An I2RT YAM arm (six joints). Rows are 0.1 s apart.
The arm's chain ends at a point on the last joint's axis. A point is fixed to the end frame.
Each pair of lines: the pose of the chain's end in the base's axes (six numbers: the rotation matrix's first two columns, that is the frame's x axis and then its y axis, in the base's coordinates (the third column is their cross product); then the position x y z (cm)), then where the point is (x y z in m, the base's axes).
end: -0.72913 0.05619 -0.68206 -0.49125 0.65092 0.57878 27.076 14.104 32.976
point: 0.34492 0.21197 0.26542
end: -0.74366 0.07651 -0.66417 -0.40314 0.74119 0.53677 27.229 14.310 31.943
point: 0.35082 0.20081 0.24749
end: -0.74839 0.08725 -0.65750 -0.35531 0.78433 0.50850 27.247 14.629 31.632
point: 0.35286 0.19653 0.24092
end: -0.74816 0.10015 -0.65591 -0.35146 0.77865 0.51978 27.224 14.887 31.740
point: 0.35284 0.19980 0.24269
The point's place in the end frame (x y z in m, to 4 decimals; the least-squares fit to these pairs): -0.0062 -0.0275 0.1178
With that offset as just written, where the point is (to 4 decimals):
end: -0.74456 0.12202 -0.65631 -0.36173 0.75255 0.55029 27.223 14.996 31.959
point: 0.3529 0.2047 0.2477
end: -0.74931 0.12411 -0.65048 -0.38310 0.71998 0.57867 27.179 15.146 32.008
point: 0.3506 0.2113 0.2502
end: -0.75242 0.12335 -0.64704 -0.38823 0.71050 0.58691 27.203 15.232 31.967
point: 0.3501 0.2136 0.2502
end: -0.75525 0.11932 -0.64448 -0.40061 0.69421 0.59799 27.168 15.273 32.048
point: 0.3485 0.2165 0.2519
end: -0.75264 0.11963 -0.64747 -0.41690 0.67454 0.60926 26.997 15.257 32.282
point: 0.3461 0.2191 0.2561
